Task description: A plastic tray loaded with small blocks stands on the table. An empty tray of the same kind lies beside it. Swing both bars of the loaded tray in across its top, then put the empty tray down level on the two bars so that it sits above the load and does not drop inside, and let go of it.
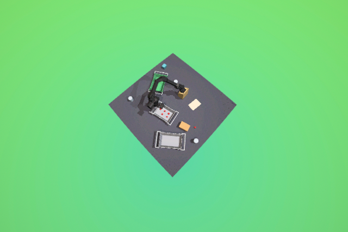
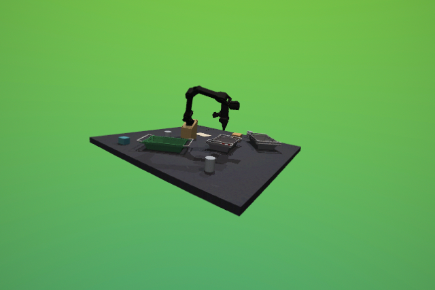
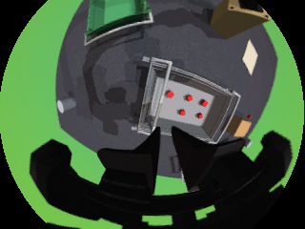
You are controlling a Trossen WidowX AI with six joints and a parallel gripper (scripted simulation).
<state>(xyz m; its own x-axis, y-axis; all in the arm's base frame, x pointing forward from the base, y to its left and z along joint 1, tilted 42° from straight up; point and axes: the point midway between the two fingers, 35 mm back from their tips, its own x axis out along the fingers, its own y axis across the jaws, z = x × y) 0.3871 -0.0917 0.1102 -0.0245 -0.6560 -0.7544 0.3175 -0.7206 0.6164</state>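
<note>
My gripper tip is now 32 cm past the green tray, 24 cm to the left of it and 11 cm above it. Also, from my gripper tip: cream tile: 37 cm behind, 35 cm to the left, 15 cm below; then teal cube: 61 cm behind, 36 cm to the right, 13 cm below.
</note>
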